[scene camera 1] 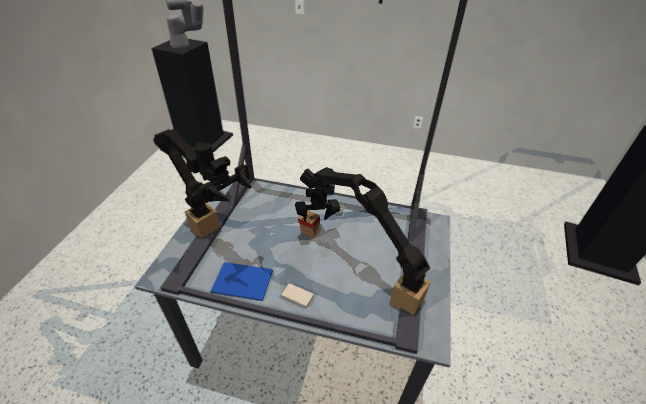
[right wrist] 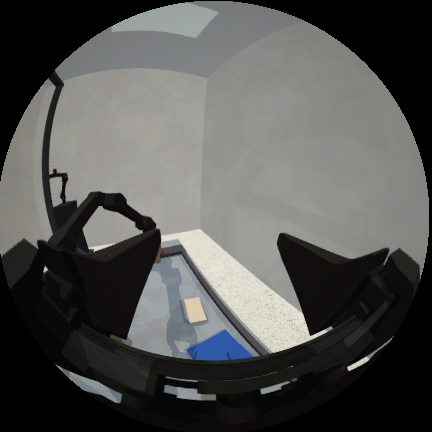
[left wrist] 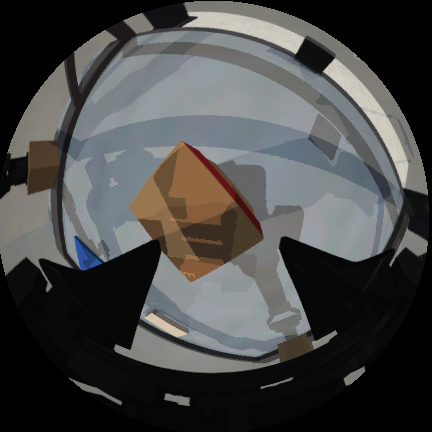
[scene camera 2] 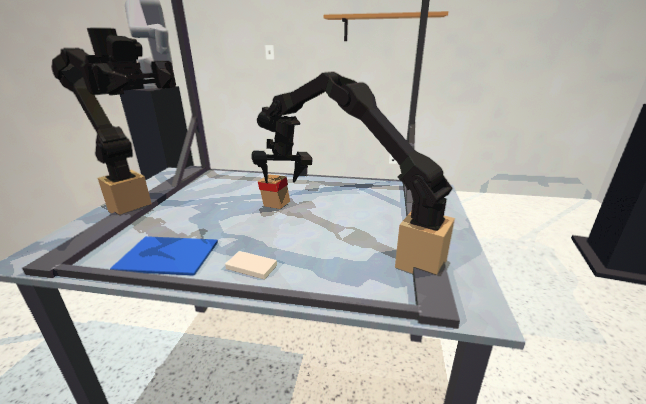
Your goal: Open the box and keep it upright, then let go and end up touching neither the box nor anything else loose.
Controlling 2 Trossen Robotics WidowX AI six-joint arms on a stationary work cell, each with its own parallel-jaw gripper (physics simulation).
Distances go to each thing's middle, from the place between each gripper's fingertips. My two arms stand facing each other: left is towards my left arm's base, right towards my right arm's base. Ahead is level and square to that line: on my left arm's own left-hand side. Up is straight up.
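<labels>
From my left hand, the flat blue panel (scene camera 2: pixel 158 255) is 360 mm ahead, 160 mm to the right and 80 mm below. The cream block (scene camera 2: pixel 257 266) is 330 mm ahead of my left hand, 70 mm to the left of it and 80 mm below it. Going by their middles, of the things named here the cream block is the nearest to my left hand.
As for my right hand, I find the cream block 20 mm ahead of it, 210 mm to the left of it and 430 mm below it. The flat blue panel is 50 mm ahead of my right hand, 20 mm to the right of it and 430 mm below it.
</labels>
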